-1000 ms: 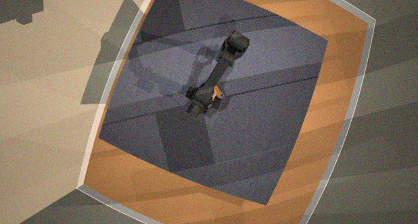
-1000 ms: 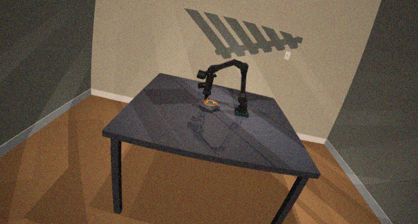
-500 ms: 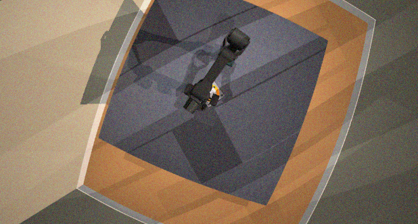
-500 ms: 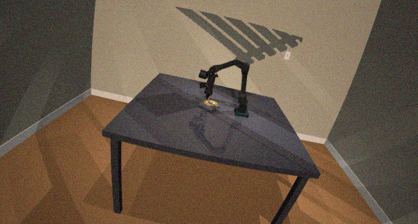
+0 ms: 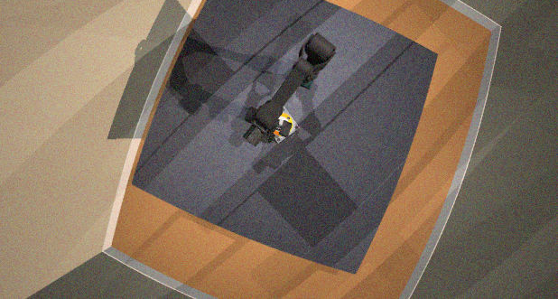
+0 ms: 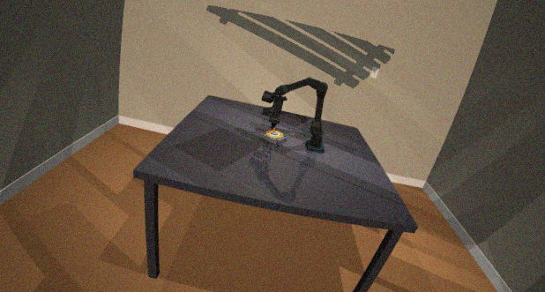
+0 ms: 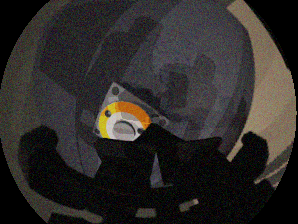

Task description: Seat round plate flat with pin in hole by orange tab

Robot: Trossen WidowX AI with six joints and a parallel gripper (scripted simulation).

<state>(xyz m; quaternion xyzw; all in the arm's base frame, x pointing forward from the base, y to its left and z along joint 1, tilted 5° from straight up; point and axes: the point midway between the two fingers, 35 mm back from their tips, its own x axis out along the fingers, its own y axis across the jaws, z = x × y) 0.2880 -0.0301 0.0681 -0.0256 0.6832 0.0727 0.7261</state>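
The round plate lies 2 cm behind my gripper tip, 2 cm to the left of it and 1 cm below it.
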